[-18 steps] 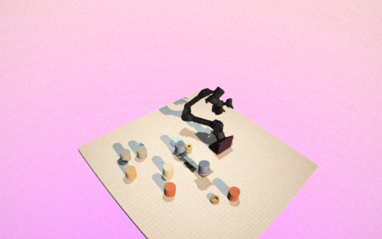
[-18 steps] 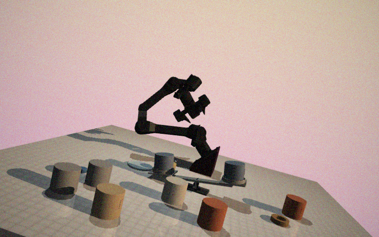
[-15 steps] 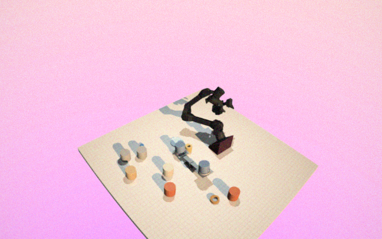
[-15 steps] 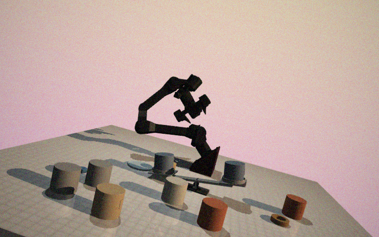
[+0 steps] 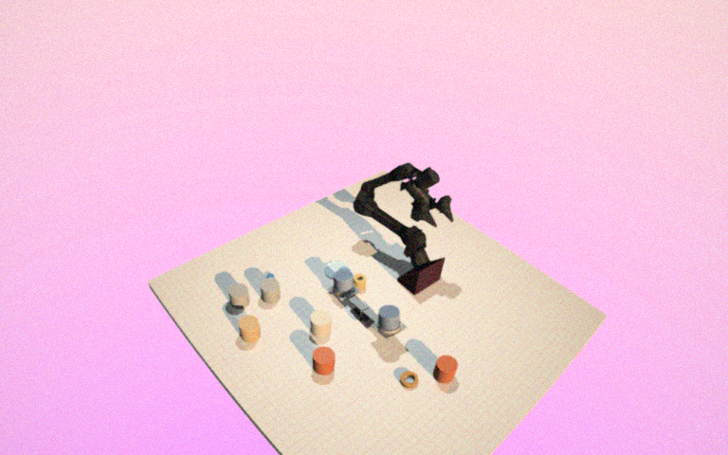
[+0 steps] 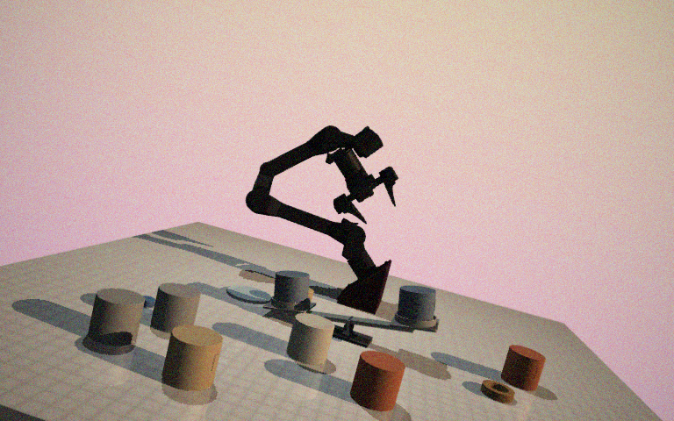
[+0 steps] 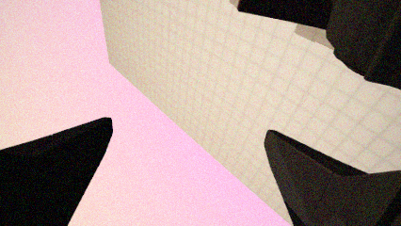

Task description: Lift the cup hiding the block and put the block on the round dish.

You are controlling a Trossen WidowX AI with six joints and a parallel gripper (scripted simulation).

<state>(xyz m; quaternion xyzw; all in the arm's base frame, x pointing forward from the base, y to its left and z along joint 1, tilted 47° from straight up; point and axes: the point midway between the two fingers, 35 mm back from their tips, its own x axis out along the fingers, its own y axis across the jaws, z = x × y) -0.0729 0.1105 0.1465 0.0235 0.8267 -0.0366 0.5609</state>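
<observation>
My gripper tip is now 380 mm short of the pale block, 180 mm above it and 140 mm to the left of it. From my gripper tip the other things lie so: short yellow tube: 310 mm ahead, 200 mm below, 130 mm to the right; round dish: 310 mm ahead, 240 mm to the right, 220 mm below; grey-blue cup: 420 mm ahead, 130 mm to the left, 110 mm below.
</observation>
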